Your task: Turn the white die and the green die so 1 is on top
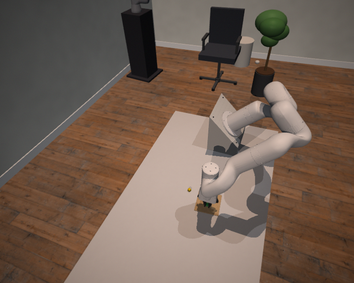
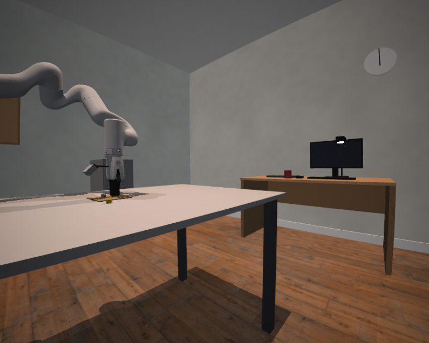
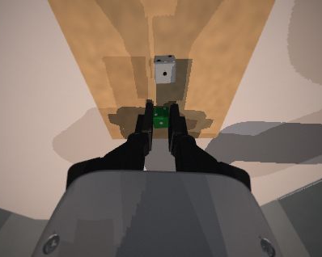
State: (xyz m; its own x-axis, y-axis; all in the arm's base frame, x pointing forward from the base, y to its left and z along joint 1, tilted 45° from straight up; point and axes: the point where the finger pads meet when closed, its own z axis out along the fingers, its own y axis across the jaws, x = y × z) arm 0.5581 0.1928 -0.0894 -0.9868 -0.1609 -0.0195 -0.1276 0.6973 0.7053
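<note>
Now: the green die 10 mm below my hand. The rest, counted from my hand: mat 20 mm behind, 30 mm below; white die 50 mm behind, 10 mm to the right, 20 mm below; yellow die 50 mm behind, 140 mm to the right, 20 mm below.
</note>
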